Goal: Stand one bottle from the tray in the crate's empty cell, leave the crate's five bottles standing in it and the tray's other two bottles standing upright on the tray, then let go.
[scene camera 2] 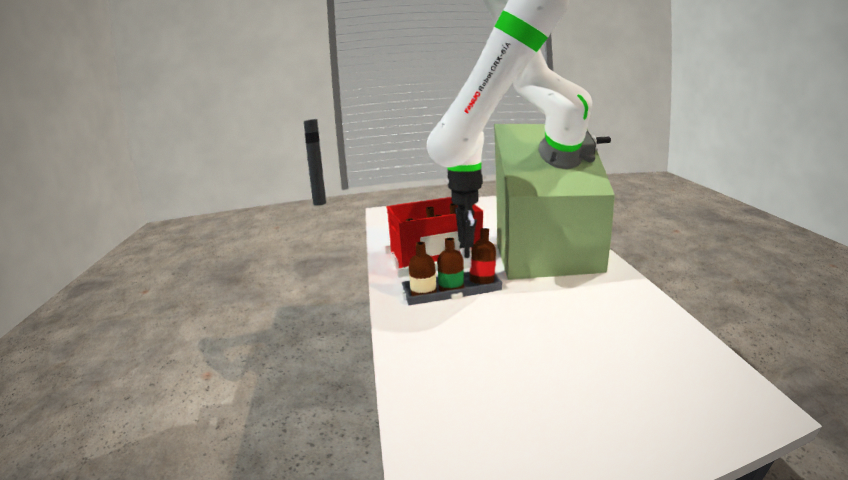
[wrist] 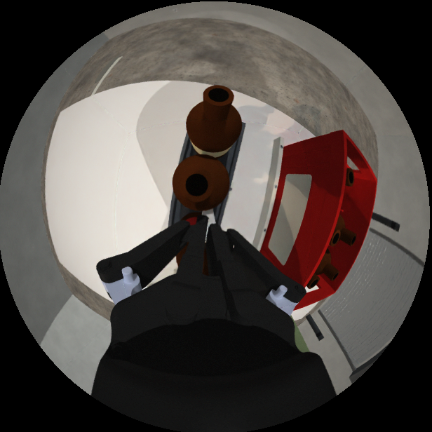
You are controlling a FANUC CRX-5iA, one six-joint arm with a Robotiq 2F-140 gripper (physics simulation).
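Places are measured from the arm's base along level axes (x back, y right, z up), in centimetres.
Where they show: gripper, fingertip midpoint: [scene camera 2: 465,267]; arm's base at its link origin: [scene camera 2: 560,153].
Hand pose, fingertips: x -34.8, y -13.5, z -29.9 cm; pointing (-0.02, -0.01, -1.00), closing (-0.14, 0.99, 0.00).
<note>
Things, the pixels of their top centre, and the offset from my fingertips. "pt": a spot on its surface instead. Level surfaces: height alone.
- dark tray at a spot on its surface: [scene camera 2: 437,296] pt dy -8.0, dx -9.4, dz -4.3 cm
- cream-labelled bottle at its top centre: [scene camera 2: 420,243] dy -3.6, dx -12.9, dz +10.2 cm
- green-labelled bottle at its top centre: [scene camera 2: 449,239] dy -2.4, dx -4.8, dz +10.2 cm
- red-labelled bottle at its top centre: [scene camera 2: 483,229] dy +0.7, dx +5.4, dz +10.9 cm
- red crate at its top centre: [scene camera 2: 433,208] dy +21.8, dx -6.7, dz +11.8 cm
- white table at its surface level: dz -5.8 cm
Three brown bottles stand upright on the dark tray [scene camera 2: 437,296] [wrist: 236,155]: the cream-labelled bottle [scene camera 2: 422,273] [wrist: 214,125], the green-labelled bottle [scene camera 2: 450,264] [wrist: 215,174] in the middle, and the red-labelled bottle [scene camera 2: 483,261] [wrist: 183,257] at the end by the green block. My gripper [scene camera 2: 467,253] [wrist: 206,214] is shut and empty. Its fingertips are between the green-labelled and red-labelled bottles in the scene view; in the wrist view the fingers hide much of the red-labelled bottle. The red crate [scene camera 2: 409,245] [wrist: 325,200] shows several bottle necks [scene camera 2: 429,211] [wrist: 350,177]; its empty cell cannot be made out.
The crate stands close behind the tray, with a pale label on its near side. The green block [scene camera 2: 556,234] under the robot base stands right of the tray. The white table [scene camera 2: 535,368] extends toward the front; its left edge runs near the crate and tray.
</note>
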